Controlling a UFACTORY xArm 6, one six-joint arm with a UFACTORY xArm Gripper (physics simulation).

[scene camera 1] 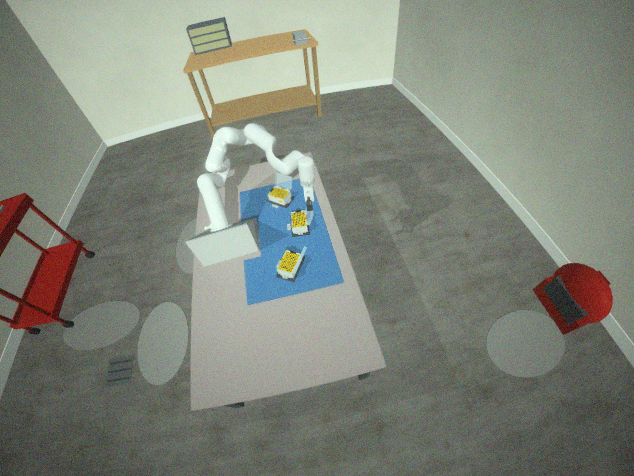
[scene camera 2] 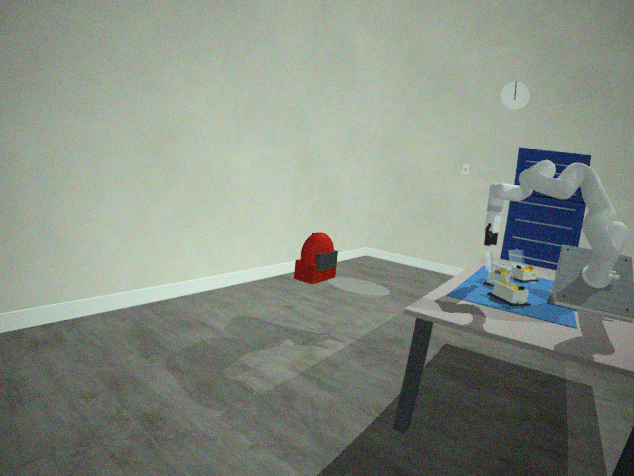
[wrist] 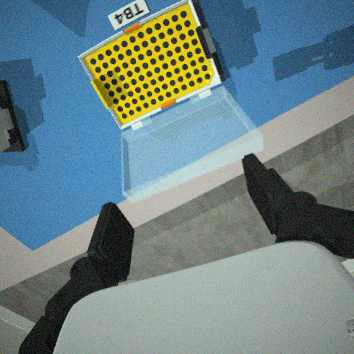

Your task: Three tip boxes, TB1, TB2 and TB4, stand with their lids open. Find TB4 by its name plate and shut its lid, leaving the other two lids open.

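Places are measured from the arm's base along level axes (x back, y left, z down), in centimetres.
Where they show: gripper, fingertip midpoint: [scene camera 1: 309,204] [scene camera 2: 490,245] [wrist: 181,195]; arm's base at its link origin: [scene camera 1: 221,228] [scene camera 2: 595,276].
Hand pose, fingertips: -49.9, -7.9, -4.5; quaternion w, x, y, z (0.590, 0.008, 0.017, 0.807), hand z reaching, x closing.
Observation:
Things, the pixels of their centre, and the offset from my fingertips, as dx, dy, dz. "pt": a spot on its surface instead. Level surfaces: height alone.
- TB4 at the middle of its body: [wrist: 150,67] [scene camera 1: 298,218] +7.1, +2.8, +11.2
- clear lid at a spot on its surface: [wrist: 190,142] pt -0.2, +1.6, +7.3
- second box at the middle of its body: [scene camera 1: 288,260] +20.7, -22.6, +11.2
- third box at the middle of its body: [scene camera 2: 511,284] [scene camera 1: 278,192] +11.9, +29.2, +11.2
- neighbouring box at a spot on its surface: [wrist: 10,122] pt +15.3, -17.2, +16.6
- blue mat at its surface level: dz +17.7
- pinkish table at its surface level: dz +18.0
TB4 [wrist: 150,65] [scene camera 1: 299,220] has a yellow perforated rack and a clear lid [wrist: 190,142] standing open on its table-edge side. Its name plate [wrist: 129,14] reads TB4 in the wrist view. In scene camera 1 it is the middle box. A second box [scene camera 1: 289,262] stands nearer that camera and a third box [scene camera 1: 279,195] farther back, both with lids open; their plates are too small to read. Part of a neighbouring box [wrist: 10,122] shows at the wrist view's left edge. My gripper [wrist: 181,195] [scene camera 1: 309,205] [scene camera 2: 490,241] is open and empty, above TB4's open-lid side.
The boxes stand on a blue mat [scene camera 1: 320,274] on the pinkish table [scene camera 1: 286,348]. A tilted pale panel [scene camera 1: 223,245] [scene camera 2: 588,279] stands by the arm's base. The table's edge runs close beside TB4's lid. A wooden bench [scene camera 1: 256,50] stands beyond the table.

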